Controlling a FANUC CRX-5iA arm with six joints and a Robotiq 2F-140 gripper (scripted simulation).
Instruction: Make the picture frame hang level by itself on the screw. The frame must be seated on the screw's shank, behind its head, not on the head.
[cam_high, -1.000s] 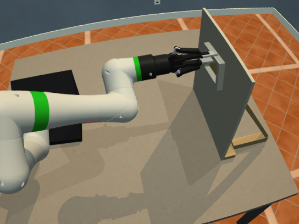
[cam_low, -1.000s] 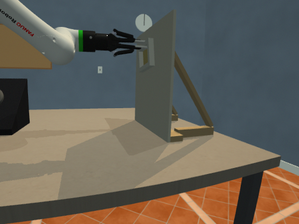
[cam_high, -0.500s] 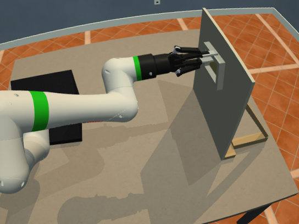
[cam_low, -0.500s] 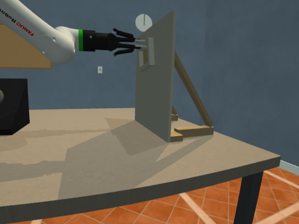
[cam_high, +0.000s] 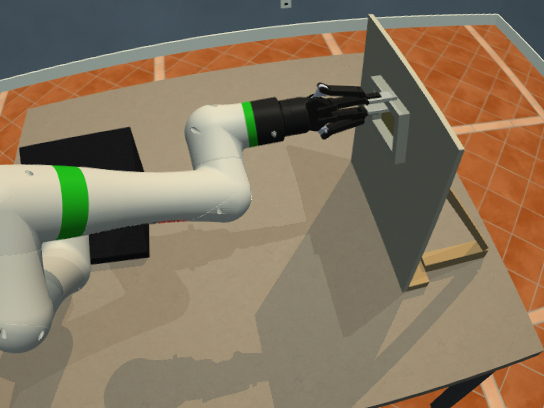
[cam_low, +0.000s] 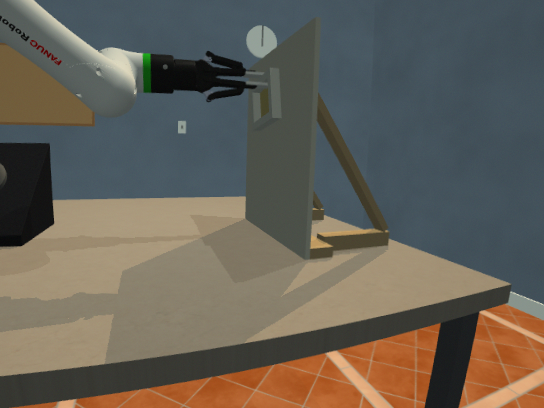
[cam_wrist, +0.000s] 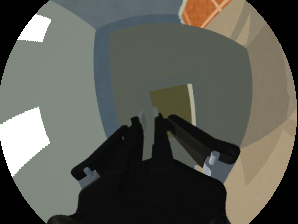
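Right now the pale grey picture frame is 4 cm ahead of my hand, 1 cm to the left of it and 5 cm below it. The rest, counted from my hand: grey wall board (5 cm ahead, 1 cm to the right, 17 cm below).
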